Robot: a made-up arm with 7 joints. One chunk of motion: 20 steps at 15 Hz.
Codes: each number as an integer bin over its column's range. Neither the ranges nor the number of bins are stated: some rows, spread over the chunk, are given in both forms.
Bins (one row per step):
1: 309 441 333 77 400 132 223
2: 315 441 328 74 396 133 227
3: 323 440 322 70 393 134 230
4: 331 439 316 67 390 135 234
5: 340 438 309 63 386 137 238
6: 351 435 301 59 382 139 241
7: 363 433 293 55 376 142 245
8: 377 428 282 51 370 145 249
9: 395 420 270 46 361 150 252
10: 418 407 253 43 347 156 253
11: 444 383 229 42 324 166 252
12: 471 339 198 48 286 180 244
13: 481 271 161 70 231 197 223
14: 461 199 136 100 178 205 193
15: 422 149 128 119 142 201 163
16: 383 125 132 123 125 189 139
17: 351 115 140 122 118 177 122
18: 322 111 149 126 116 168 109
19: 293 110 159 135 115 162 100
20: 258 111 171 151 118 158 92
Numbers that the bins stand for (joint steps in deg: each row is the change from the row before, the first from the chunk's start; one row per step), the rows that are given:
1: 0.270 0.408 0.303 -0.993 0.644 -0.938 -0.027
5: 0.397 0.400 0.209 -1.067 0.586 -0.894 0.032
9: 0.623 0.351 0.057 -1.157 0.484 -0.779 0.086
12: 0.936 0.129 -0.225 -1.146 0.175 -0.515 0.055
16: 0.574 -0.458 -0.483 -0.750 -0.486 -0.436 -0.356
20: 0.060 -0.496 -0.331 -0.602 -0.515 -0.709 -0.540
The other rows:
2: 0.295 0.408 0.284 -1.009 0.627 -0.929 -0.012
3: 0.327 0.405 0.260 -1.030 0.615 -0.920 0.000
4: 0.360 0.403 0.237 -1.046 0.603 -0.911 0.016
6: 0.442 0.392 0.178 -1.088 0.570 -0.876 0.043
7: 0.492 0.386 0.147 -1.109 0.545 -0.850 0.059
8: 0.549 0.373 0.104 -1.131 0.521 -0.823 0.075
10: 0.718 0.315 -0.010 -1.173 0.426 -0.726 0.090
11: 0.825 0.249 -0.104 -1.178 0.332 -0.638 0.086
13: 0.977 -0.058 -0.370 -1.030 -0.051 -0.365 -0.027
14: 0.895 -0.255 -0.468 -0.872 -0.268 -0.295 -0.145
15: 0.734 -0.392 -0.499 -0.771 -0.416 -0.330 -0.262
17: 0.442 -0.485 -0.452 -0.755 -0.515 -0.541 -0.423
18: 0.323 -0.496 -0.417 -0.734 -0.523 -0.621 -0.473
19: 0.204 -0.499 -0.378 -0.687 -0.527 -0.673 -0.509

